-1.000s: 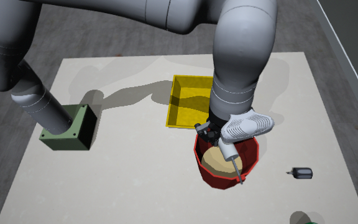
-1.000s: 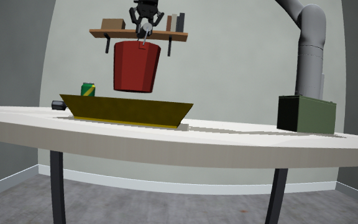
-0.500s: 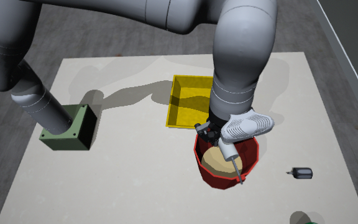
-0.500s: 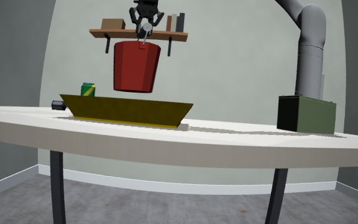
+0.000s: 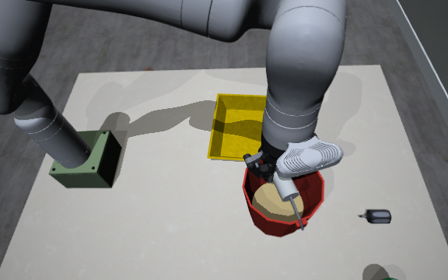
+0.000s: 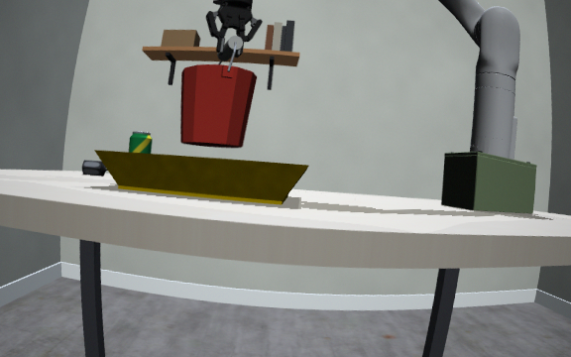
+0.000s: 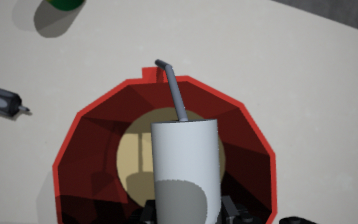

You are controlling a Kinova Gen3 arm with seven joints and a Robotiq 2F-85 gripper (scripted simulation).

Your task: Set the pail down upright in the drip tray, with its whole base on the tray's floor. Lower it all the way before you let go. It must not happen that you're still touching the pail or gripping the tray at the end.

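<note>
My gripper is now 9 cm above the red pail and 1 cm short of it. The rest, counted from my hand: wire bail (3 cm below, 1 cm ahead); yellow drip tray (30 cm below, 29 cm to the left, 7 cm behind).
</note>
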